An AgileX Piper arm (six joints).
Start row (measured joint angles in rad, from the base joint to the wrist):
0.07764, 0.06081, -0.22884, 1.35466, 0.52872, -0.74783
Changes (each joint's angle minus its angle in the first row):
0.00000, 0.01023, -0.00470, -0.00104, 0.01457, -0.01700
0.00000, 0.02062, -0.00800, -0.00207, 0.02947, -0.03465
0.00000, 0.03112, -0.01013, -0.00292, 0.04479, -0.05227
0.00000, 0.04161, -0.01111, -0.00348, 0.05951, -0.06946
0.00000, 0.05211, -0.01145, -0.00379, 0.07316, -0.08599
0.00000, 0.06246, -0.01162, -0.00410, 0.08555, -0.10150
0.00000, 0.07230, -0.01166, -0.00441, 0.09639, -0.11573
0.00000, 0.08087, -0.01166, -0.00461, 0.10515, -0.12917
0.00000, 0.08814, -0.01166, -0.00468, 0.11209, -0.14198
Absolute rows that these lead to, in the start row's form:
0.07764, 0.07104, -0.23354, 1.35362, 0.54329, -0.76483
0.07764, 0.08143, -0.23684, 1.35259, 0.55819, -0.78248
0.07764, 0.09193, -0.23897, 1.35174, 0.57351, -0.80010
0.07764, 0.10242, -0.23995, 1.35118, 0.58823, -0.81729
0.07764, 0.11292, -0.24029, 1.35087, 0.60188, -0.83382
0.07764, 0.12327, -0.24046, 1.35056, 0.61427, -0.84933
0.07764, 0.13311, -0.24050, 1.35025, 0.62511, -0.86356
0.07764, 0.14168, -0.24050, 1.35005, 0.63387, -0.87700
0.07764, 0.14895, -0.24050, 1.34998, 0.64081, -0.88981

